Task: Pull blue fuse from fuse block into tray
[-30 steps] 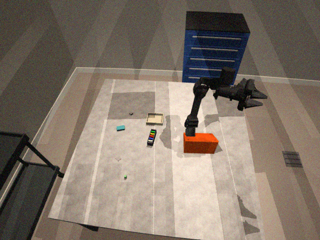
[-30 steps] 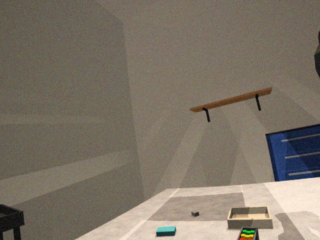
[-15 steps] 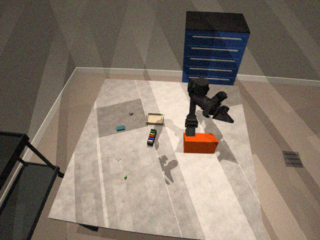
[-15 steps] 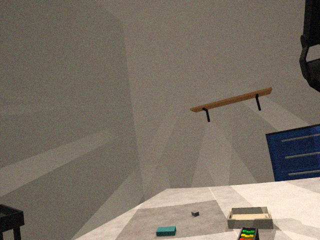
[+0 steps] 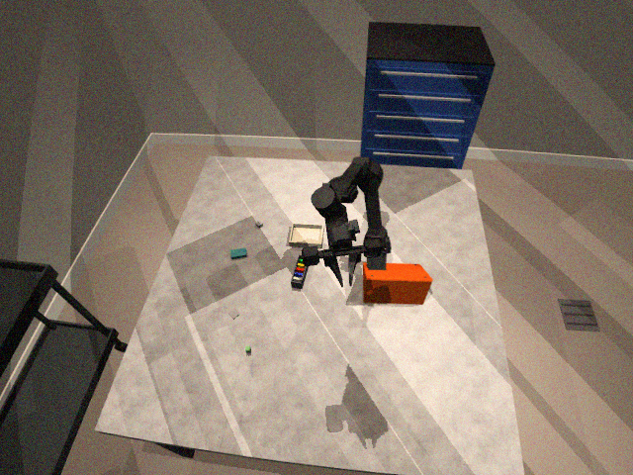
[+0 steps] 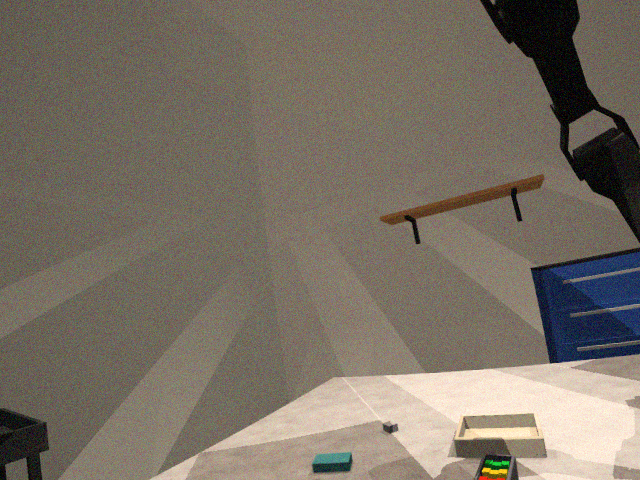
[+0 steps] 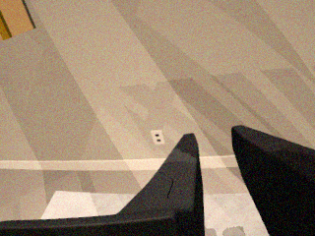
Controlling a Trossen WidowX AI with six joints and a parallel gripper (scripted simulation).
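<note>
Right now the tray is 160 mm ahead of my gripper tip, 510 mm to the right of it and 470 mm below it. Also, from my gripper tip: small grey cube (360 mm ahead, 570 mm to the right, 470 mm below); then small green cube (320 mm ahead, 20 mm to the right, 470 mm below); then teal block (420 mm ahead, 410 mm to the right, 470 mm below).
</note>
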